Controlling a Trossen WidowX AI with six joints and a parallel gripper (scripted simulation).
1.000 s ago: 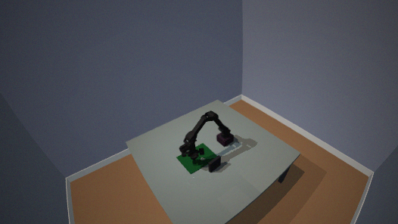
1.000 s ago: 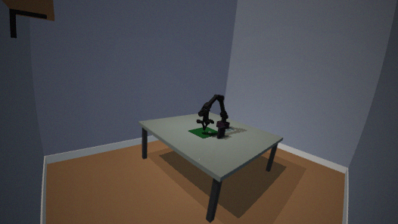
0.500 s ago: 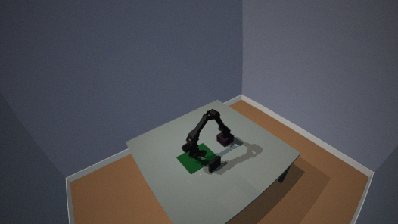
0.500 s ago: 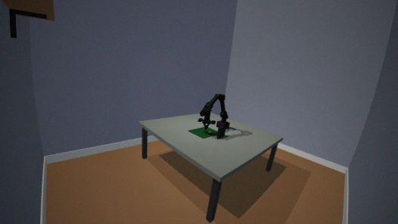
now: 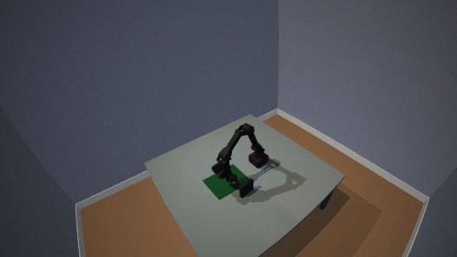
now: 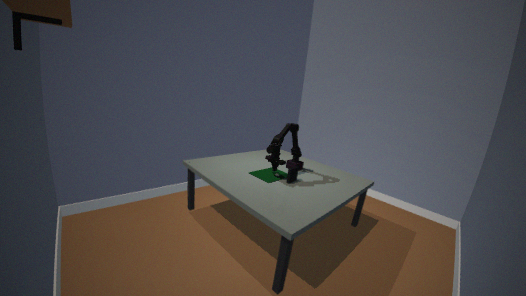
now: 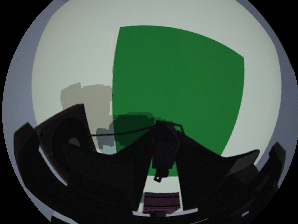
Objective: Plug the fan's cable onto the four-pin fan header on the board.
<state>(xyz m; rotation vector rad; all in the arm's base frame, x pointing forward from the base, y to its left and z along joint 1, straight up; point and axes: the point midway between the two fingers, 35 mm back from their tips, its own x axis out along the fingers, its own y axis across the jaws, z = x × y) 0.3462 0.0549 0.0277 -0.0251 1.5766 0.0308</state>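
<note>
Right now the green board is 1 cm behind my gripper tip, 4 cm to the right of it and 8 cm below it. Also, from my gripper tip: black square fan (6 cm behind, 14 cm to the left); dark plug (1 cm behind, 1 cm above).
</note>
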